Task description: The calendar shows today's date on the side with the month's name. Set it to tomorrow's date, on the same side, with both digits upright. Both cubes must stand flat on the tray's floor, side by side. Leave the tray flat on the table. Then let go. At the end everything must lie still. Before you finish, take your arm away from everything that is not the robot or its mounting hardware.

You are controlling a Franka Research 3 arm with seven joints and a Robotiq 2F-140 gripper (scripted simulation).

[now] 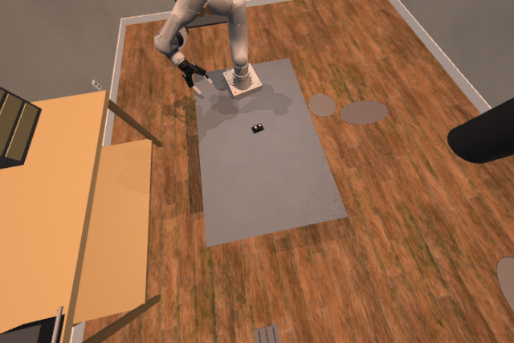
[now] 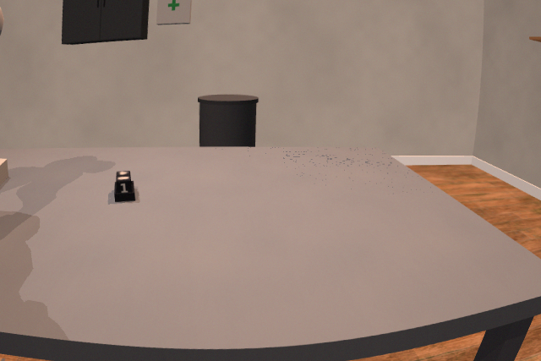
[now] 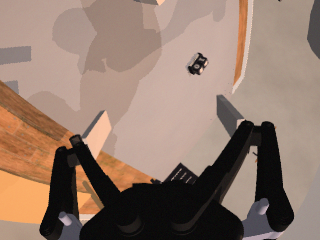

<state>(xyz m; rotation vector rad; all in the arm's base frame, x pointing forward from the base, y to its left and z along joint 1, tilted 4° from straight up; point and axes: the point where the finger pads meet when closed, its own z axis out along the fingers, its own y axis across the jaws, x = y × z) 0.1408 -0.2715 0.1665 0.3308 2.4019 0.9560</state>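
My gripper is now 34 cm to the right of the tray, 26 cm short of it and 21 cm above it.
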